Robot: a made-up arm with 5 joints.
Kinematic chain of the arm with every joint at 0, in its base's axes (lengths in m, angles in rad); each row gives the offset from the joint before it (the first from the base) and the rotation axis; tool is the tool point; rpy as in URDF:
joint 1: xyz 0 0 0.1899 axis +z
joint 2: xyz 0 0 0 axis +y
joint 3: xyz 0.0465 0 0.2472 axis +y
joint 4: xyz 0.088 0 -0.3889 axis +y
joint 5: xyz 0.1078 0 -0.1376 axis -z
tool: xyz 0 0 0 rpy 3.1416 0 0
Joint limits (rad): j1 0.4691..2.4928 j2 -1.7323..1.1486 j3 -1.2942..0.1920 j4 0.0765..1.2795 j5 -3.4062..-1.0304
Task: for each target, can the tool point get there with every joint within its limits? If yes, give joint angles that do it. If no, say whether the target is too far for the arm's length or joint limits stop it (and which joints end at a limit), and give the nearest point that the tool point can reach.
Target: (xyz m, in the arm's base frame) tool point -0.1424 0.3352 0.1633
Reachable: yes | joints 1.9725 -0.8423 -0.2093 0.8209 -2.0878
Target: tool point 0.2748 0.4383 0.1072
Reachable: yes | joints 1.0107 0.0890 -0.9814 1.0094 -2.9896
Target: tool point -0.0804 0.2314 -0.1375
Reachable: yes | joints 1.9051 0.2720 -0.2035 0.1676 -2.1706
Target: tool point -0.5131 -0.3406 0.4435
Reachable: no: joint limits stop it (at a limit: joint 2, joint 3, joint 4) | nearest point -0.3115 -0.2068 0.7481 | short by 0.389 m
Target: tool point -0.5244 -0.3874 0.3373
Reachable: no: joint limits stop it (at a limit: joint 2, joint 3, joint 4) | nearest point -0.2220 -0.1640 0.1400 | short by 0.425 m
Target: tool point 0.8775 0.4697 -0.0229
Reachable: no: too far | nearest point 0.5792 0.3100 0.0494 | short by 0.346 m
